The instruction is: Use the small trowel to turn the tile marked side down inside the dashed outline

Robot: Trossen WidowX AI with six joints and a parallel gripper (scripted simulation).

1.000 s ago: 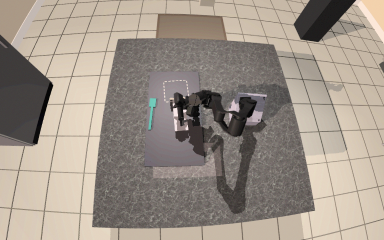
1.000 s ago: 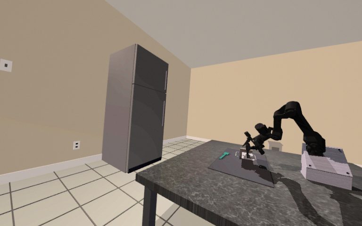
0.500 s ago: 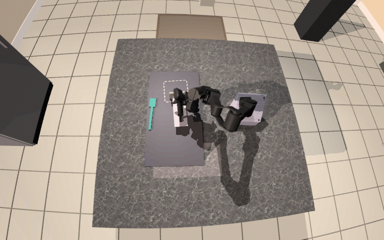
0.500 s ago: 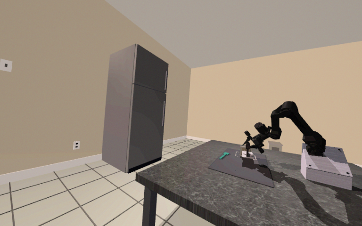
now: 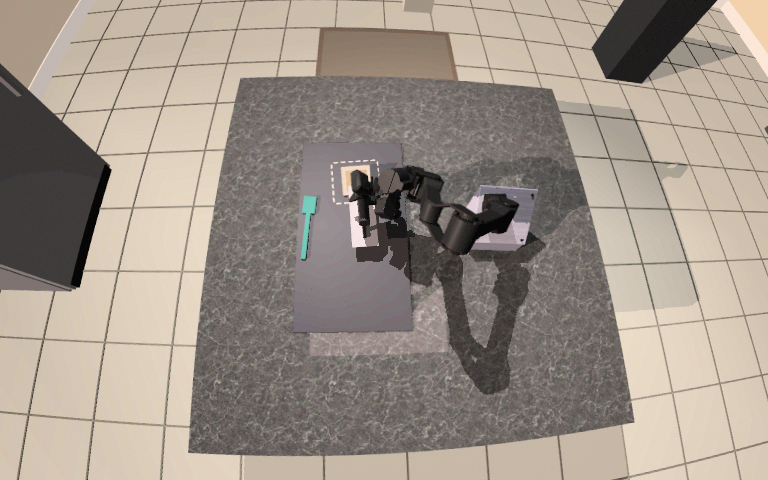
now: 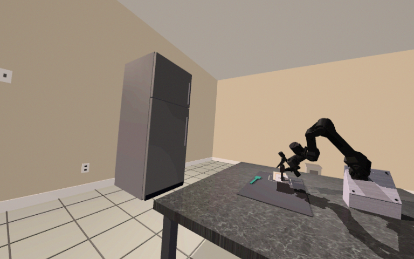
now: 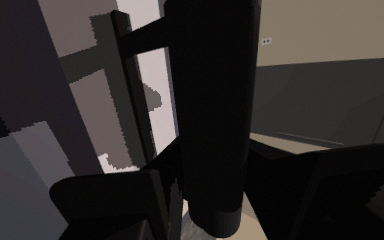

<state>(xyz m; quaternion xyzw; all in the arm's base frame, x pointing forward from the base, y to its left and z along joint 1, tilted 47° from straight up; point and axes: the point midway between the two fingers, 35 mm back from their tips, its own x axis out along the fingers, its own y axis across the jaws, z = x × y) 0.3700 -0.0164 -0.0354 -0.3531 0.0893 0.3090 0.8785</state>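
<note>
The grey mat is 1 cm ahead of my gripper tip, 3 cm to the left of it and 12 cm below it. Round my gripper tip: teal trowel (14 cm ahead, 1 cm to the left, 10 cm below); then tile (1 cm behind, 12 cm to the right, 8 cm below).
</note>
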